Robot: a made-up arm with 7 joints. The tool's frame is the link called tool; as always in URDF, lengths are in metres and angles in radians. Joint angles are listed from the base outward. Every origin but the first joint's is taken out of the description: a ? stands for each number. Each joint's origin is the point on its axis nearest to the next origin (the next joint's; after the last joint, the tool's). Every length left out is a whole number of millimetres.
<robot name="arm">
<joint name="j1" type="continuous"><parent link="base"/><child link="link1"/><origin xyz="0 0 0.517" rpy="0 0 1.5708"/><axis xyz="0 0 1"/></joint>
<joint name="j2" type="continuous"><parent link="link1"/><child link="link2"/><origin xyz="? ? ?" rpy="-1.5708 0 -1.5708"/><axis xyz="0 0 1"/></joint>
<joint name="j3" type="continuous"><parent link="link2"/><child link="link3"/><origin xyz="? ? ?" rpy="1.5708 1.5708 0"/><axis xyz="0 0 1"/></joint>
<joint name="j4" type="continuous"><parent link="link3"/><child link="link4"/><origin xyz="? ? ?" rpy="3.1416 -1.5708 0"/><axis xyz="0 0 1"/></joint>
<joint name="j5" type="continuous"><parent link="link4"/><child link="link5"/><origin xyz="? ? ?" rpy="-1.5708 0 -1.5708"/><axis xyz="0 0 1"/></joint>
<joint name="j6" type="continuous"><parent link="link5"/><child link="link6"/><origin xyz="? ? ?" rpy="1.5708 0 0"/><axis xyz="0 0 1"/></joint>
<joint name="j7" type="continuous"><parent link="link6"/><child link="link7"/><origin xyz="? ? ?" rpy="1.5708 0 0"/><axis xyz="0 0 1"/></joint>
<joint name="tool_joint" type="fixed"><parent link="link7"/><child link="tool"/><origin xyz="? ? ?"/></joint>
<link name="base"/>
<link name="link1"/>
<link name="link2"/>
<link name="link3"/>
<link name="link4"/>
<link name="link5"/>
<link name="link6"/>
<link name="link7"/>
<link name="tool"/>
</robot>
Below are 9 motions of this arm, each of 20 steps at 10 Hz.
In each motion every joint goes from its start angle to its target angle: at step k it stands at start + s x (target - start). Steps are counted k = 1, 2, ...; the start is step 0. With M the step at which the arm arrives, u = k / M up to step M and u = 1 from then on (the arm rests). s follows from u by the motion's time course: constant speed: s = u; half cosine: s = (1 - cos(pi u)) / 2; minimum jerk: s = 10 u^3 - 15 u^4 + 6 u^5.
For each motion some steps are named. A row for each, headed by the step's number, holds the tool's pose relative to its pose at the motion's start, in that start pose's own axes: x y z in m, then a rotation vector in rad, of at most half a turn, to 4 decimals.
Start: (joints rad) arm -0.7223 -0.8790 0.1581 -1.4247 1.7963 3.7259 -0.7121
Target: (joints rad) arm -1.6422 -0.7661 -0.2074 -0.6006 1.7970 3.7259 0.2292
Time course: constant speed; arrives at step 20
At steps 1, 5, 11, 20:
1: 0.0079 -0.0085 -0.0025 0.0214 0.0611 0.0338
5: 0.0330 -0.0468 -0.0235 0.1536 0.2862 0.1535
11: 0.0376 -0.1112 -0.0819 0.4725 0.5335 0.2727
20: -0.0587 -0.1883 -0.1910 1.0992 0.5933 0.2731

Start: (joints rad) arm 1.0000 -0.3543 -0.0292 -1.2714 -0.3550 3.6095 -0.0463
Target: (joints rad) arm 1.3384 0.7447 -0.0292 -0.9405 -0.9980 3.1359 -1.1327
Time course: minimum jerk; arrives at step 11
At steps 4, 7, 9, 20:
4: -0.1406 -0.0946 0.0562 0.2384 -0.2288 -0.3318
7: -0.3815 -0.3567 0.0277 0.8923 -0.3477 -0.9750
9: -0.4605 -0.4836 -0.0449 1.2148 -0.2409 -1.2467
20: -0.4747 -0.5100 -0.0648 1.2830 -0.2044 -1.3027

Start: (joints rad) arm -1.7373 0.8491 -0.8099 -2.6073 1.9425 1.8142 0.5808
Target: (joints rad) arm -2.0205 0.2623 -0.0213 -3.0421 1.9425 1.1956 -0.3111
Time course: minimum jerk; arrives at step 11
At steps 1, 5, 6, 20:
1: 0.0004 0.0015 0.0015 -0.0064 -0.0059 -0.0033
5: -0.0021 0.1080 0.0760 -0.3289 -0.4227 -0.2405
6: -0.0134 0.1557 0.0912 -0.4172 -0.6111 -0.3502
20: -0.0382 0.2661 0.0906 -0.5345 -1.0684 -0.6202

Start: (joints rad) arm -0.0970 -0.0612 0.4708 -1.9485 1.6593 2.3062 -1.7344
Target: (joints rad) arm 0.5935 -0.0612 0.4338 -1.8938 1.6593 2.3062 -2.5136
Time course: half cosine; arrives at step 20
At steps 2, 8, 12, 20:
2: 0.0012 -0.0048 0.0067 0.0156 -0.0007 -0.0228
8: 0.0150 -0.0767 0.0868 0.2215 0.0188 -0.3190
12: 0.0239 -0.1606 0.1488 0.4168 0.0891 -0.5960
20: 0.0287 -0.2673 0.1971 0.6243 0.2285 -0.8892

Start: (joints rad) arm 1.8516 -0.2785 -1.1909 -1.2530 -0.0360 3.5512 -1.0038
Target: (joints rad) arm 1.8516 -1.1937 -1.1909 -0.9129 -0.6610 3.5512 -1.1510
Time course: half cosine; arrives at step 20
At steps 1, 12, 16, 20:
1: -0.0014 0.0033 -0.0007 -0.0046 0.0004 -0.0006
12: -0.2077 0.2849 -0.1601 -0.4892 -0.1163 -0.1253
16: -0.3070 0.3444 -0.2616 -0.6494 -0.2501 -0.1943
20: -0.3455 0.3582 -0.3046 -0.7024 -0.3137 -0.2214

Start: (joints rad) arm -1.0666 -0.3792 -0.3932 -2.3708 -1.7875 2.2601 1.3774
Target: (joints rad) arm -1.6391 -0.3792 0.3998 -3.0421 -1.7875 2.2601 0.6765
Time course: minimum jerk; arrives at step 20
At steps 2, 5, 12, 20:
2: -0.0021 -0.0015 -0.0012 0.0016 -0.0007 -0.0115
5: -0.0262 -0.0176 -0.0143 0.0184 -0.0080 -0.1403
12: -0.2003 -0.0756 -0.0812 0.1032 -0.0671 -0.9582
20: -0.3047 -0.0699 -0.1109 0.1509 -0.1219 -1.4234

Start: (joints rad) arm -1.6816 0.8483 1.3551 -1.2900 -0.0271 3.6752 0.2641
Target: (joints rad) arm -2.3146 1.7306 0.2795 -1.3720 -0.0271 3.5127 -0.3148
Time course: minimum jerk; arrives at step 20
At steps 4, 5, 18, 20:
4: 0.0231 0.0575 -0.0053 -0.0978 0.0226 -0.0566
5: 0.0410 0.1024 -0.0135 -0.1757 0.0366 -0.0986
18: 0.1061 0.6702 -0.6631 -1.5892 -0.3920 -0.3162
20: 0.1030 0.6715 -0.6709 -1.5986 -0.4024 -0.3120

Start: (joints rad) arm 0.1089 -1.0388 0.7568 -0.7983 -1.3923 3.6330 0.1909
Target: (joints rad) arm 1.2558 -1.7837 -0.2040 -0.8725 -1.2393 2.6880 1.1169
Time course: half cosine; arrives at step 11
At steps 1, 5, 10, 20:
1: 0.0041 0.0147 -0.0043 -0.0263 -0.0187 0.0082
5: 0.0354 0.3097 -0.2052 -0.7323 -0.3569 0.2968
10: -0.0514 0.4428 -0.8151 -2.0902 -0.5522 0.9414
20: -0.0555 0.4357 -0.8414 -2.1473 -0.5524 0.9650

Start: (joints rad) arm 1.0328 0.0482 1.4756 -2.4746 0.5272 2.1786 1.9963
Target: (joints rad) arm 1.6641 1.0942 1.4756 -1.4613 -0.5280 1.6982 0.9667
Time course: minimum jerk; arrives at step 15
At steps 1, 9, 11, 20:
1: -0.0013 0.0003 -0.0005 -0.0009 0.0001 -0.0074
9: -0.1962 0.0182 -0.1328 -0.0226 -0.0486 -1.5257
11: -0.2208 -0.0262 -0.1391 0.0030 -0.0554 -1.8022
20: -0.2339 -0.0649 -0.1263 0.0058 -0.0501 -1.9385

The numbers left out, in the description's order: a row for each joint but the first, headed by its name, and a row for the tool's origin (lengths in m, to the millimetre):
j2: 0 0 0
j3: 0 -0.348 0
j4: 0 0.079 0
j5: 0.363 0.078 0
j6: 0 0 0
j7: 0.119 0 0
tool: 0 0 0

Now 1 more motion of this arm.
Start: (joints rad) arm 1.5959 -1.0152 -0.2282 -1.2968 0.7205 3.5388 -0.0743
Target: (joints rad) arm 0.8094 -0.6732 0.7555 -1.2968 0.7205 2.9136 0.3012
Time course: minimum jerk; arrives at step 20
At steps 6, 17, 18, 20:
6: -0.0772 -0.0692 0.0011 0.0966 -0.2046 0.0014
17: -0.5379 -0.1550 -0.0807 0.0008 -1.2867 -0.0420
18: -0.5474 -0.1523 -0.0836 -0.0113 -1.3089 -0.0420
20: -0.5518 -0.1509 -0.0850 -0.0171 -1.3194 -0.0419

